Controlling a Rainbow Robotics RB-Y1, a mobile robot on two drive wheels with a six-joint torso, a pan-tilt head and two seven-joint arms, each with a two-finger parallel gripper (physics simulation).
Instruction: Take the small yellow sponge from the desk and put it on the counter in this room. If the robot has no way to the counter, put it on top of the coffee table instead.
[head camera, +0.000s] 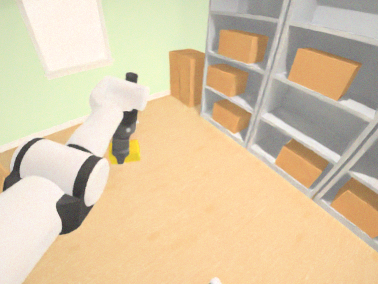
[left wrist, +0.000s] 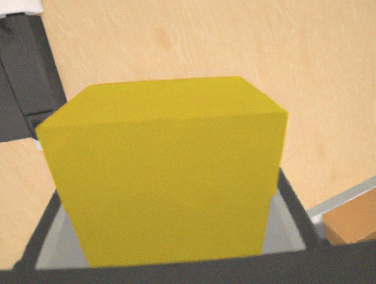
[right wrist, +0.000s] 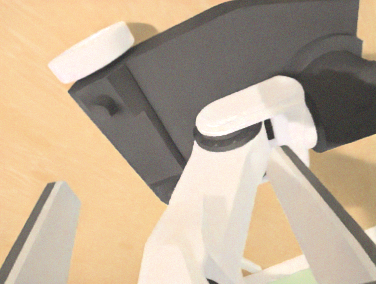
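Pixels of known places: left gripper, fingertip midpoint: (head camera: 120, 156) (left wrist: 171, 148); right gripper, fingertip midpoint: (right wrist: 173, 175); robot's base, link origin: (left wrist: 46, 73).
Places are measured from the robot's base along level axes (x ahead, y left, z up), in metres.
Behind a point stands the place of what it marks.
Observation:
The small yellow sponge (head camera: 132, 151) @[z 1.065, x 0.457, y 0.030 m] (left wrist: 165, 185) @[z 1.066, x 0.483, y 0.090 m] is held between the fingers of my left gripper (head camera: 121, 156) @[z 1.024, x 0.487, y 0.079 m] (left wrist: 172, 220), above the wooden floor. In the left wrist view it fills the middle of the picture, with a grey finger pad at each side. My right gripper (right wrist: 173, 175) @[z 0.564, x -0.194, y -0.251 m] is open; its two fingers stand far apart, with parts of the robot's own white and dark body behind them. The desk, the counter and the coffee table do not show in the views.
A grey shelf unit (head camera: 254, 110) @[z 0.557, x 1.295, y -1.205 m] with several orange-brown boxes (head camera: 324, 73) @[z 1.146, x 0.844, y -1.386 m] runs along the right of the head view. A tall brown box (head camera: 187, 77) @[z 0.509, x 2.486, y -0.807 m] stands at its far end, by the green wall (head camera: 145, 40) @[z 1.016, x 2.881, y -0.249 m]. A white-framed panel (head camera: 70, 35) @[z 1.217, x 2.549, y 0.696 m] is on that wall. Wooden floor (head camera: 200, 200) @[z 0.001, x 0.751, y -0.416 m] lies between.

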